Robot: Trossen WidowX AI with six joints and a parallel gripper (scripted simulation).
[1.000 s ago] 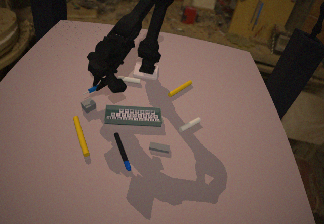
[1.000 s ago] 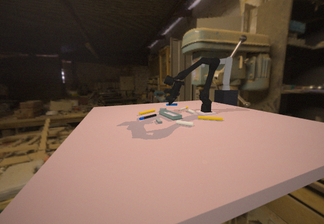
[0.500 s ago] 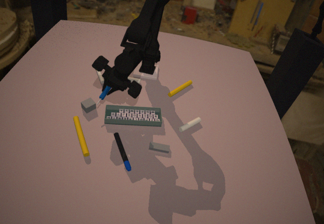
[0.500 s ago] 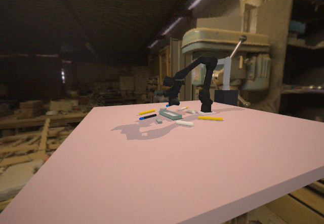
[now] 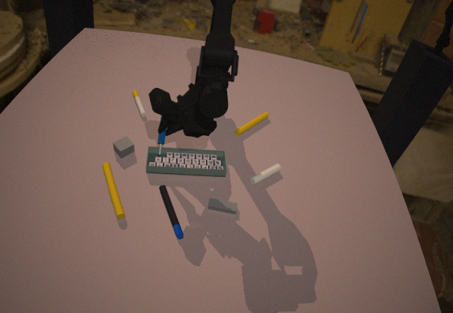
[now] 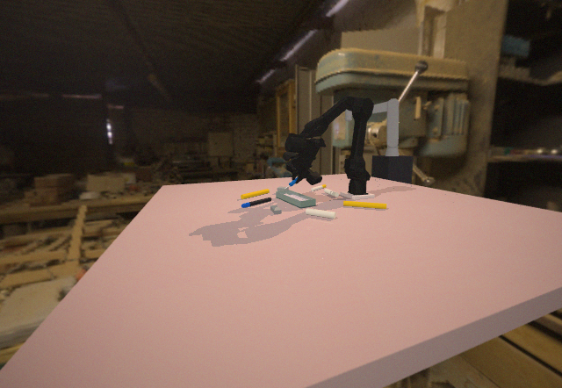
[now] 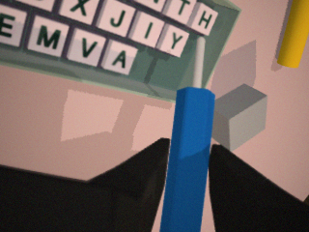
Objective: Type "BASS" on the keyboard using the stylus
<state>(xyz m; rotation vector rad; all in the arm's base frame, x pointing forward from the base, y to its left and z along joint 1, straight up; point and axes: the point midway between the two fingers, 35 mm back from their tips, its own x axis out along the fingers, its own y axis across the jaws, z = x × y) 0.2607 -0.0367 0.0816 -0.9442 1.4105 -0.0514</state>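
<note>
My gripper tip is now 10 cm to the left of the grey cube, 5 cm above it and 3 cm short of it. The rest, counted from my gripper tip: blue stylus (1 cm below, 1 cm ahead); grey wedge (19 cm to the left, 12 cm ahead, 6 cm below); yellow rod (16 cm ahead, 7 cm to the right, 6 cm below).
</note>
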